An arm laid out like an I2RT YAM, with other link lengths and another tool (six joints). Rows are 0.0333 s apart.
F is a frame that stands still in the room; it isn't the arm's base.
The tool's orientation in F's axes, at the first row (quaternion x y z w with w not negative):
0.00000 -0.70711 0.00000 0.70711
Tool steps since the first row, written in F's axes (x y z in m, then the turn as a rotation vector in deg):
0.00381 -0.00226 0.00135 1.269 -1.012 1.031
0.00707 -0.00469 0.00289 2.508 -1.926 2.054
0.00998 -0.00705 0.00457 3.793 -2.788 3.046
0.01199 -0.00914 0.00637 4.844 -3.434 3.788
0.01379 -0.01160 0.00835 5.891 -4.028 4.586
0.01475 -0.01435 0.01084 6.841 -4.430 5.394
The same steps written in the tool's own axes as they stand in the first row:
0.00135 -0.00226 -0.00381 1.031 -1.012 -1.269
0.00289 -0.00469 -0.00707 2.054 -1.926 -2.508
0.00457 -0.00705 -0.00998 3.046 -2.788 -3.793
0.00637 -0.00914 -0.01199 3.788 -3.434 -4.844
0.00835 -0.01160 -0.01379 4.586 -4.028 -5.891
0.01084 -0.01435 -0.01475 5.394 -4.430 -6.841

